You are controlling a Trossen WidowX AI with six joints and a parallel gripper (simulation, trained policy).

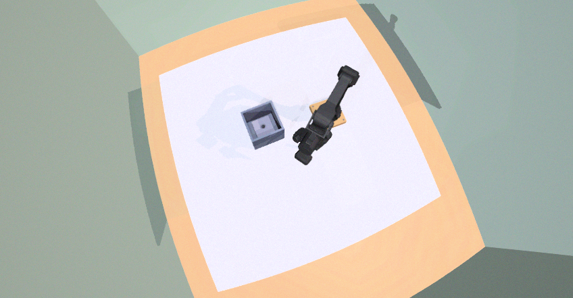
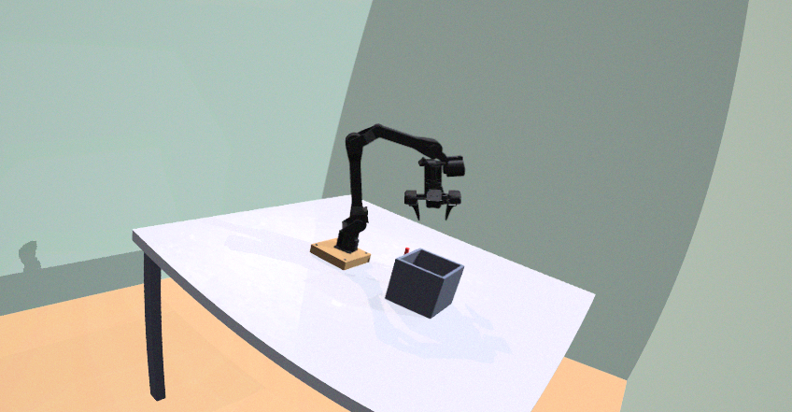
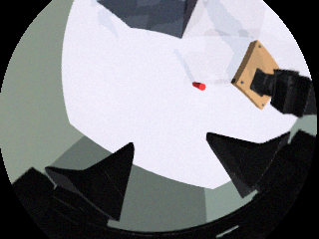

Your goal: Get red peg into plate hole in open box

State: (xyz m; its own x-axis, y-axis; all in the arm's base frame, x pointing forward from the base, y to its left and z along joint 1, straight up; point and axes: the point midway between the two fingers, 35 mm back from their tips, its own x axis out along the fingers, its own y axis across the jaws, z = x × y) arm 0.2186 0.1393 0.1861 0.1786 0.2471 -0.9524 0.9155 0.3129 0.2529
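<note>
Right now the red peg is 4 cm behind my gripper tip, 6 cm to the right of it and 14 cm below it. Also, from my gripper tip: plate: 10 cm ahead, 26 cm to the right, 14 cm below.
</note>
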